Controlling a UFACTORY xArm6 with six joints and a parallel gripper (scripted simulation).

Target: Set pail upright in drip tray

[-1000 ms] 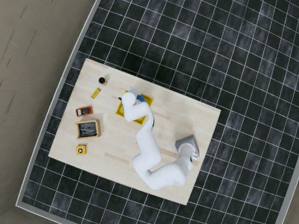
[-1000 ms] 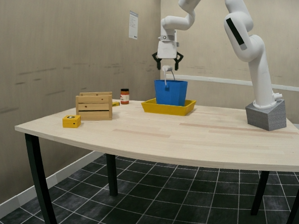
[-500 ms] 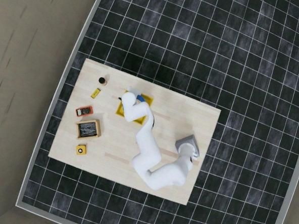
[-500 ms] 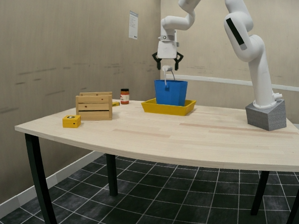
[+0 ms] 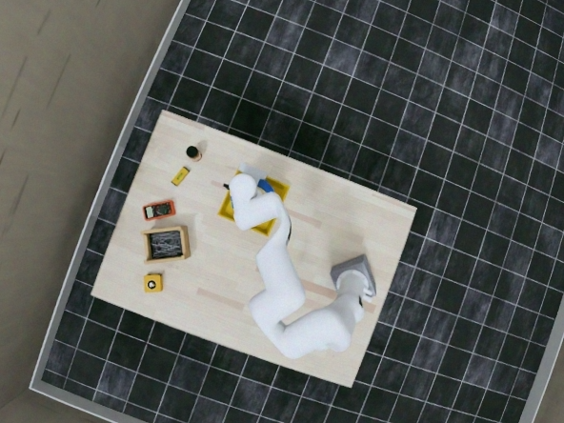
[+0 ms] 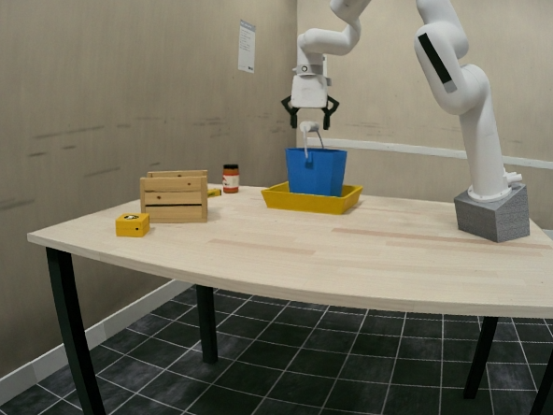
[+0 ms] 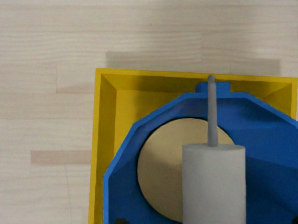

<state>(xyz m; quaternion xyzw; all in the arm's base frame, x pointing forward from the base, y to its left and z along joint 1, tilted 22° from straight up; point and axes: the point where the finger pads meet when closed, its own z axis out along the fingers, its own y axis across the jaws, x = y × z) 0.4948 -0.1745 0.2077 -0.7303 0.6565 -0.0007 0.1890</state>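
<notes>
Now: the wire handle 1 cm behind my hand and 3 cm below it. Round my hand: blue pail (1 cm behind, 9 cm below); then jar (30 cm ahead, 5 cm to the right, 18 cm below); then yellow drip tray (2 cm behind, 21 cm below).
</notes>
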